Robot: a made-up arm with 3 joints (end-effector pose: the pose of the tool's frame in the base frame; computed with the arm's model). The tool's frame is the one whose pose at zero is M.
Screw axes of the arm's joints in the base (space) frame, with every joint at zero. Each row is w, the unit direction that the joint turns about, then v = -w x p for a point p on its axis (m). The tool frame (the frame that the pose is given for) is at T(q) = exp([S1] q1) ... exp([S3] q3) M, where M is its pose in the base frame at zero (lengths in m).
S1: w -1 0 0 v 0 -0.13 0
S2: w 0 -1 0 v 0.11 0 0.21
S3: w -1 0 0 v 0 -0.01 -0.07
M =
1 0 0 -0.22
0 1 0 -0.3
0 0 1 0.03
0 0 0 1
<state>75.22 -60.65 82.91</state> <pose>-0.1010 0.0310 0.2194 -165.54 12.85 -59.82</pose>
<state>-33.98 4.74 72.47</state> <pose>-0.2303 -0.1579 0.1491 -38.40 -3.93 -2.65</pose>
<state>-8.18 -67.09 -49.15</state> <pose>-0.4542 -0.2172 -0.0147 69.42 65.75 18.61</pose>
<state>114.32 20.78 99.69</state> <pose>-0.2631 0.0884 0.1027 147.40 8.40 19.07</pose>
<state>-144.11 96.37 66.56</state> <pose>-0.3271 0.1413 0.0810 14.72 53.62 -100.78</pose>
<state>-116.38 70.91 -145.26</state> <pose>0.0206 0.0511 0.2755 -115.53 24.83 -68.88</pose>
